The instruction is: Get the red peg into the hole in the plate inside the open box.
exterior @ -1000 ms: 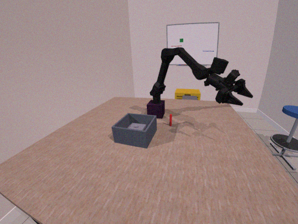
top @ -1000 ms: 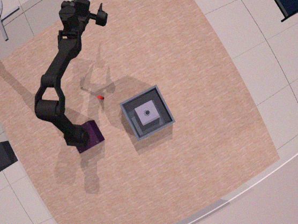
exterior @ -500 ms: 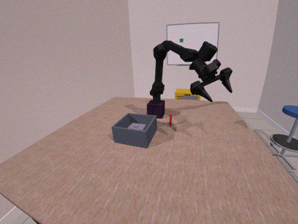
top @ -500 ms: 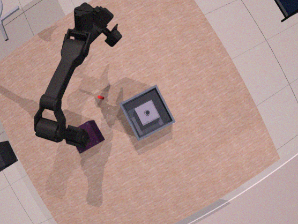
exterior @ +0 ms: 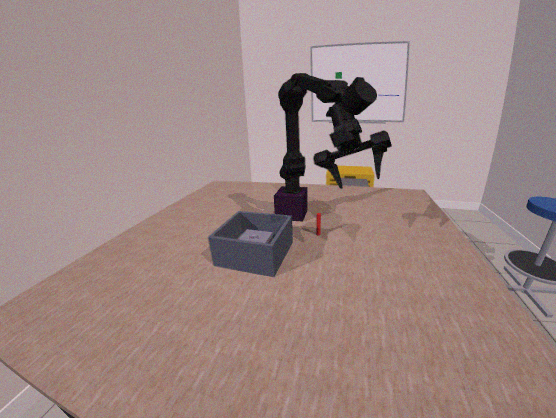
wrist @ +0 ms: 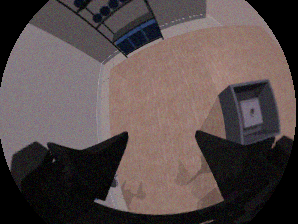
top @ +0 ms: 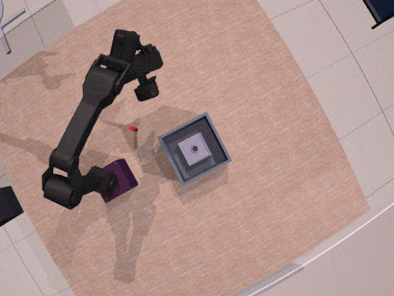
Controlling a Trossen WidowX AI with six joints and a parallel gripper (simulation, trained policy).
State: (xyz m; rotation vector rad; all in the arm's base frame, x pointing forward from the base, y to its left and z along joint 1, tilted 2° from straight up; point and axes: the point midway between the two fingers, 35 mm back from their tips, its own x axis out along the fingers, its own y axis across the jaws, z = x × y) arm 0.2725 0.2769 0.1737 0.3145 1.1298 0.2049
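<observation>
The red peg is 200 mm below my gripper tip, 150 mm behind it and 140 mm to the right of it. Round my gripper tip: grey box (290 mm to the right, 210 mm below, 30 mm ahead); then plate (290 mm to the right, 200 mm below, 30 mm ahead).
</observation>
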